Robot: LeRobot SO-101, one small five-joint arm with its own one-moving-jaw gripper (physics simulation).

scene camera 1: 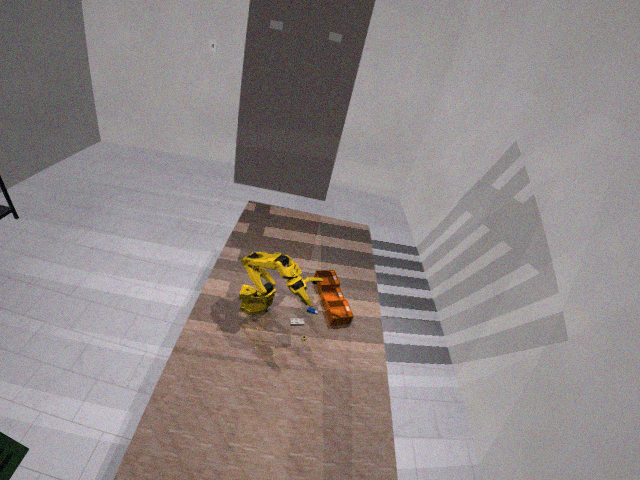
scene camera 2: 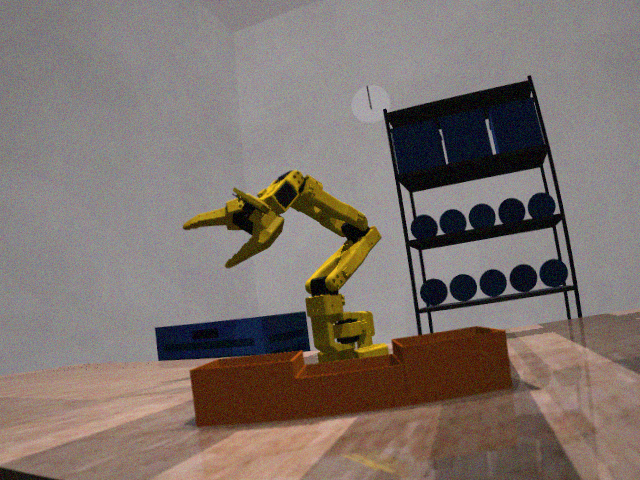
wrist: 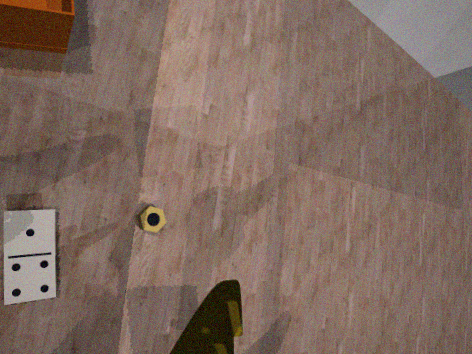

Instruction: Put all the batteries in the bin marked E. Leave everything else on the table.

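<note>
In scene camera 2 I can see the three joined orange bins (scene camera 2: pixel 426 368), but scene camera 2 does not show the white domino, which is hidden by the three joined orange bins. Scene camera 1 shows the bins too (scene camera 1: pixel 329 290). And in the wrist view there's the white domino (wrist: pixel 35 274).
</note>
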